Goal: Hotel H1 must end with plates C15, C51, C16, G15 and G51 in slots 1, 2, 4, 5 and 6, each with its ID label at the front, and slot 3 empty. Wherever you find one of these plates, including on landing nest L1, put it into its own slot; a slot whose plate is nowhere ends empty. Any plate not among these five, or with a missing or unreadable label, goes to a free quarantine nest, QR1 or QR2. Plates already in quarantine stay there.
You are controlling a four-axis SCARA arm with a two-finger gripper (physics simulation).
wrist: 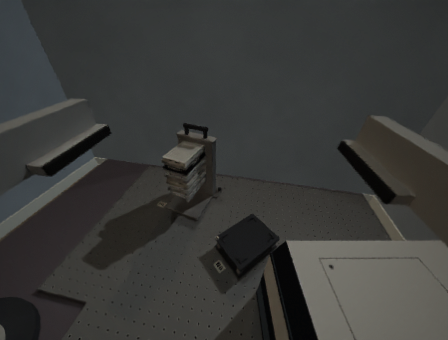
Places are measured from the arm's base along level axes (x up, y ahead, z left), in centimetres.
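Where they show: gripper, fingertip midpoint: point(221, 124).
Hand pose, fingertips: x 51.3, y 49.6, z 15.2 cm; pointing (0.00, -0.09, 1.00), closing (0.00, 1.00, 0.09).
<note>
Each offset is from my fingertips to the centre of the thing. "spot": to the spot under its first point. Level surfaces: height alone.
My gripper point(221, 124) is open and empty, with one finger at the left edge of the view and one at the right. The hotel {dx -35.2, dy -17.4, dz +40.4 cm} point(211, 162), a pale tower with a black handle, stands left of centre beyond the fingers. A stack of pale plates {dx -26.5, dy -19.1, dz +37.5 cm} point(185, 156) sits in it, with a dark layer below the top one. Their ID labels are too small to read, and which slots are filled I cannot tell. A black nest {dx -47.3, dy +4.7, dz +22.6 cm} point(247, 242) lies on the perforated deck in front and to the right of the hotel. No plate shows on it. Its floor tag {spot: dx -50.0, dy -2.4, dz +14.8 cm} point(219, 266) is too blurred to read surely.
A large white instrument {spot: dx -25.4, dy +23.5, dz +4.1 cm} point(380, 295) with a black front edge fills the lower right. A dark round base point(19, 320) shows at the lower left corner. A small tag {dx -50.0, dy -29.9, dz +34.0 cm} point(162, 204) lies by the hotel's foot. Walls rise behind the perforated deck {dx -50.0 cm} point(135, 280).
</note>
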